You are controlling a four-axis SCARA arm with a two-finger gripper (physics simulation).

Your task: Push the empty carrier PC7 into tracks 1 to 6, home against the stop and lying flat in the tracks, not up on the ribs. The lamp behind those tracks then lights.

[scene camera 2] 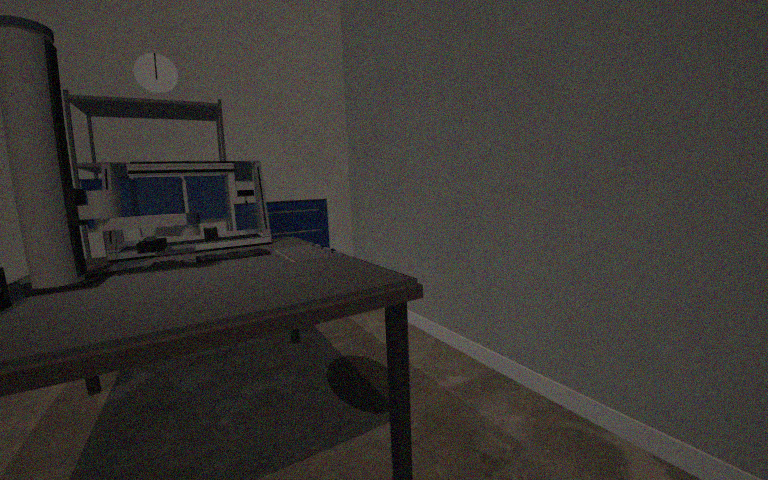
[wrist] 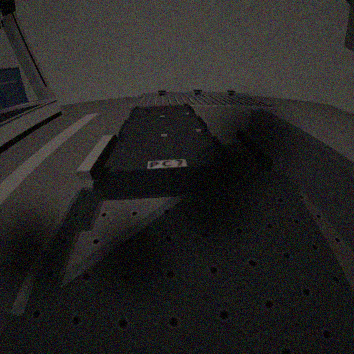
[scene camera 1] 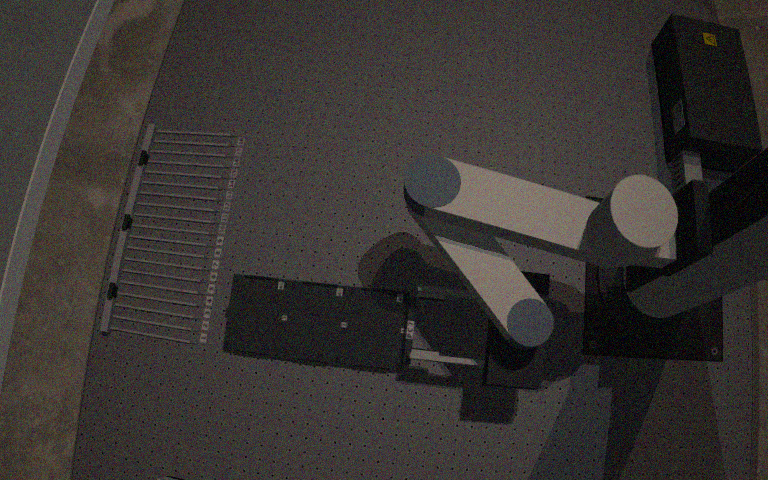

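Pixels of known places: gripper, fingertip midpoint: (scene camera 2: 195, 248) (wrist: 177, 122) (scene camera 1: 413, 322); arm's base at its link origin: (scene camera 2: 60, 288) (scene camera 1: 653, 281).
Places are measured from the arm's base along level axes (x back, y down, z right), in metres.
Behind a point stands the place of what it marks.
Observation:
The empty black carrier PC7 (scene camera 1: 317, 339) {x -0.611, y -0.024, z -0.166 m} (wrist: 162, 150) {x -0.520, y -0.024, z -0.138 m} lies on the perforated table, its front end short of the ribbed track rack (scene camera 1: 125, 237) {x -1.008, y -0.028, z -0.029 m}. Its labelled rear end faces the gripper. The three blocks on the stop bar are dark, including the lamp (scene camera 1: 112, 290) {x -1.008, y -0.034, z -0.135 m} (wrist: 161, 93) behind the low-numbered tracks. My gripper (scene camera 1: 417, 323) {x -0.454, y -0.076, z -0.126 m} is at the carrier's rear end, low over the table. Its fingers are drawn in narrower than the carrier's width, with nothing seen gripped. The left finger shows pale in the wrist view; the right one is lost in shadow. Contact cannot be told.
The white arm (scene camera 1: 521, 209) {x -0.322, y -0.237, z 0.021 m} reaches over the table from the right. A black control box (scene camera 1: 716, 90) {x 0.113, y -0.128, z 0.369 m} stands at the upper right. Scene camera 2 shows the table's front edge (scene camera 2: 226, 328) {x -0.521, y 0.001, z 0.749 m}, a framed machine (scene camera 2: 181, 167) {x -0.416, y -0.485, z -0.623 m} and a blue cabinet (scene camera 2: 305, 219).

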